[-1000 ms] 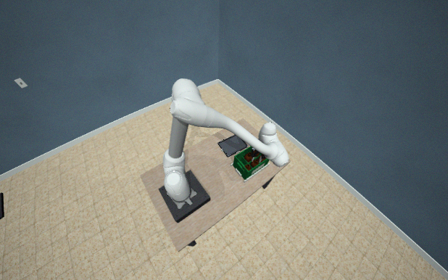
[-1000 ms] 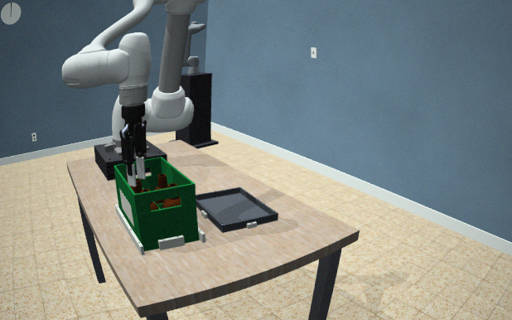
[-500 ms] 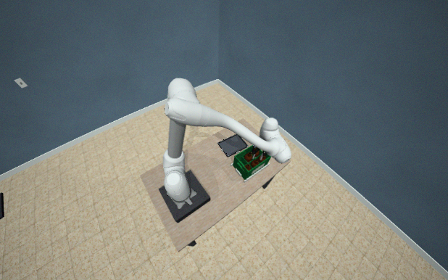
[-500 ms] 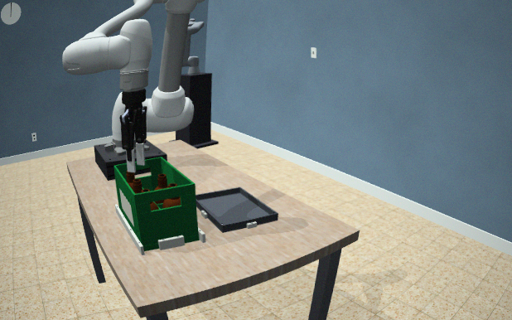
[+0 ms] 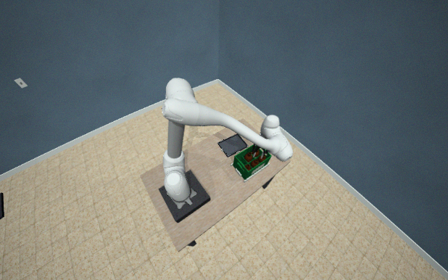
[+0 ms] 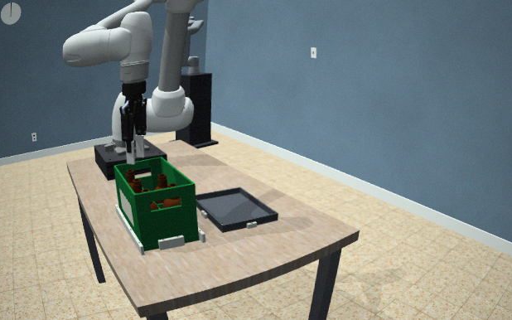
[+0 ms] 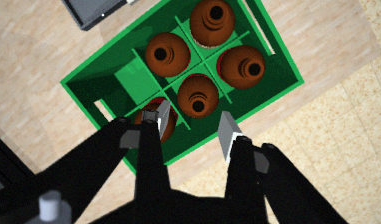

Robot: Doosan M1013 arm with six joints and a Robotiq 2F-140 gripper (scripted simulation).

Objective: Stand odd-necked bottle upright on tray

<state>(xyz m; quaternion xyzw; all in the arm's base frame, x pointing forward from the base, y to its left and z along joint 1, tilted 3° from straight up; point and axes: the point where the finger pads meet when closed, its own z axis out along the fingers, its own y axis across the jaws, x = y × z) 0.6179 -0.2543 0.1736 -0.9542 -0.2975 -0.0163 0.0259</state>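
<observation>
The green crate is 170 mm below my hand, 40 mm to the left of it and 10 mm ahead of it. Round my hand: dark tray 310 mm to the left, 240 mm below, 70 mm ahead; brown bottle 170 mm below, 100 mm ahead, 70 mm to the left.
</observation>
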